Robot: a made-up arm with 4 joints. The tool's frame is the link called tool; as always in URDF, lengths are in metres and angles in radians. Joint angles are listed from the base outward. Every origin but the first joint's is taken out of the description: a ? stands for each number. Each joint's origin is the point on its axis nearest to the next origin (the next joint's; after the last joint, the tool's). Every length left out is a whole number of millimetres.
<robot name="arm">
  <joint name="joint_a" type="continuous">
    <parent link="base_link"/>
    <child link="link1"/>
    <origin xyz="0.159 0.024 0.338" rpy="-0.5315 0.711 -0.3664"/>
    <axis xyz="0 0 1"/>
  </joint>
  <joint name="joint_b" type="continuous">
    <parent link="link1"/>
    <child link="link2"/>
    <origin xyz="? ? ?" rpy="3.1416 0.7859 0"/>
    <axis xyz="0 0 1"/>
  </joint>
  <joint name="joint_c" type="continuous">
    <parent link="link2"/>
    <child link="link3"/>
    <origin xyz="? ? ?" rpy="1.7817 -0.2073 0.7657"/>
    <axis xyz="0 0 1"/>
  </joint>
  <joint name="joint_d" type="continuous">
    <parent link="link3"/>
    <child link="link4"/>
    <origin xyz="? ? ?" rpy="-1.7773 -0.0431 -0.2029"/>
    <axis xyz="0 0 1"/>
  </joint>
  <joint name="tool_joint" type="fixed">
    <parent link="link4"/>
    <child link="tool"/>
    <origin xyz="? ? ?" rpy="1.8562 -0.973 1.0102"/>
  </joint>
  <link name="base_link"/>
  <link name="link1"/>
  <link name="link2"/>
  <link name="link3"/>
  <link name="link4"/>
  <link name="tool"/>
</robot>
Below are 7 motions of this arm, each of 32 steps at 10 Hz.
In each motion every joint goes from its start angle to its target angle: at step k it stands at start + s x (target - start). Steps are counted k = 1, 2, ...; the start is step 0. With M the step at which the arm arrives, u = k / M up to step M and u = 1 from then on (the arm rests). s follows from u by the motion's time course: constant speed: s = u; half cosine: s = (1 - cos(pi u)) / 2; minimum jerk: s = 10 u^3 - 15 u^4 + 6 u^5.
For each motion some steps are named. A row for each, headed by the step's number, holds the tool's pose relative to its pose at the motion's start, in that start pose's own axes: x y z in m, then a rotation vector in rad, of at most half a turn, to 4 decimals.
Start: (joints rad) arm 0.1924 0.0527 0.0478 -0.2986
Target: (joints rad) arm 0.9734 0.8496 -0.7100 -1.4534
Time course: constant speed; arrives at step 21
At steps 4, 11, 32:
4: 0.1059 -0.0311 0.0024 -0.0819 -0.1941 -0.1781
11: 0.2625 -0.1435 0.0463 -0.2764 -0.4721 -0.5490
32: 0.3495 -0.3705 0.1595 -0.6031 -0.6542 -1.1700

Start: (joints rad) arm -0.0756 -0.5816 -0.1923 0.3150
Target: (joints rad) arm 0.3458 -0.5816 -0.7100 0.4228
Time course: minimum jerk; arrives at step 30
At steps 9, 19, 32:
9: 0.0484 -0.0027 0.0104 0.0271 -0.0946 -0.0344
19: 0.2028 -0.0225 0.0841 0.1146 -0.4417 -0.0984
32: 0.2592 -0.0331 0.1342 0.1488 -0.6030 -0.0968

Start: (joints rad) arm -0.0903 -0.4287 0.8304 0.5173
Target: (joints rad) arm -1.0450 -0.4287 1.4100 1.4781
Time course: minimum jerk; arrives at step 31
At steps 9, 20, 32:
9: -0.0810 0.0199 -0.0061 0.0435 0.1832 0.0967
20: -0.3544 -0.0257 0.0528 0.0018 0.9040 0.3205
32: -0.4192 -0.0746 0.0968 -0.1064 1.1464 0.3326

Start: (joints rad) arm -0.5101 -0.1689 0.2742 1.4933
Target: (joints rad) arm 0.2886 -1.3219 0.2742 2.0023
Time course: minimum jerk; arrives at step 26
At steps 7, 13, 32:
7: 0.0412 -0.0008 0.0607 -0.0418 -0.1702 0.0041
13: 0.0939 0.0128 0.2607 -0.1586 -0.6862 0.0022
32: 0.0197 0.0566 0.4848 -0.3104 -1.3736 -0.0352

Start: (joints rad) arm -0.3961 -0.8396 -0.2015 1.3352
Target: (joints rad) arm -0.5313 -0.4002 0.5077 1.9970
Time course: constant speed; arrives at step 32
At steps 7, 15, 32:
7: -0.0443 0.0036 -0.0080 0.1290 0.1833 -0.1635
15: -0.0904 0.0131 -0.0085 0.2736 0.3887 -0.3565
32: -0.1623 0.0365 0.0119 0.5486 0.8009 -0.7972

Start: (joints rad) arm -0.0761 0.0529 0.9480 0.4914
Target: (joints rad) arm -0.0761 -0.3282 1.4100 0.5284
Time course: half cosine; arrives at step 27
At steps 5, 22, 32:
5: -0.0054 -0.0195 -0.0026 -0.0430 0.0154 -0.0260
22: -0.0989 -0.1945 0.0172 -0.4382 0.1953 -0.3406
32: -0.1117 -0.2079 0.0229 -0.4725 0.2152 -0.3762

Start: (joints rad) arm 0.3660 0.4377 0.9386 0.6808
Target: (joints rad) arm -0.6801 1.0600 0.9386 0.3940
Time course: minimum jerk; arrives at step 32
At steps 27, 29, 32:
27: -0.5830 0.0163 -0.0589 0.0812 1.0257 0.9250
29: -0.5957 0.0119 -0.0522 0.0879 1.0507 0.9433
32: -0.5996 0.0104 -0.0500 0.0901 1.0586 0.9490

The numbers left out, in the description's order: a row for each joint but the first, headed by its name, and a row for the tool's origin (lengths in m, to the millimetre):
joint_b: -0.153 0.153 0
joint_c: -0.086 0.111 0
joint_d: -0.117 0.2 0
tool: -0.207 0.004 0

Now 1 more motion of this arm.
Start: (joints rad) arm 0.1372 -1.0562 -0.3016 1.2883
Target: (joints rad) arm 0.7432 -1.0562 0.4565 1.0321
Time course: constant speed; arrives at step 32
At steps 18, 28, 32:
18: 0.0352 -0.2472 0.0802 -0.5521 -0.1842 -0.4123
28: 0.0021 -0.3537 0.1638 -0.8225 -0.2677 -0.6770
32: -0.0213 -0.3859 0.1996 -0.9212 -0.2954 -0.7907

